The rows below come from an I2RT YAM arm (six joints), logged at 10 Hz.
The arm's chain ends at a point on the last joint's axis. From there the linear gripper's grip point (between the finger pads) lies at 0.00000 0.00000 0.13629 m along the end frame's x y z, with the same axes.
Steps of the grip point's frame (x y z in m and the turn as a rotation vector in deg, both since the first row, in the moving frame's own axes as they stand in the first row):
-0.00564 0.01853 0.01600 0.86 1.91 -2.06
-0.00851 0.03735 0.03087 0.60 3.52 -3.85
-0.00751 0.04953 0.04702 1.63 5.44 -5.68
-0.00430 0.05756 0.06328 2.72 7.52 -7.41
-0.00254 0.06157 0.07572 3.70 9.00 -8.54
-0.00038 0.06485 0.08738 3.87 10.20 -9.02
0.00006 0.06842 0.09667 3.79 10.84 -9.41
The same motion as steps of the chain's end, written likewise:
-0.01014 0.02066 0.01609 0.86 1.91 -2.06
-0.01682 0.03906 0.03113 0.60 3.52 -3.85
-0.02022 0.05403 0.04769 1.63 5.44 -5.68
-0.02166 0.06514 0.06460 2.72 7.52 -7.41
-0.02311 0.07189 0.07768 3.70 9.00 -8.54
-0.02368 0.07586 0.08984 3.87 10.20 -9.02
-0.02470 0.07944 0.09939 3.79 10.84 -9.41

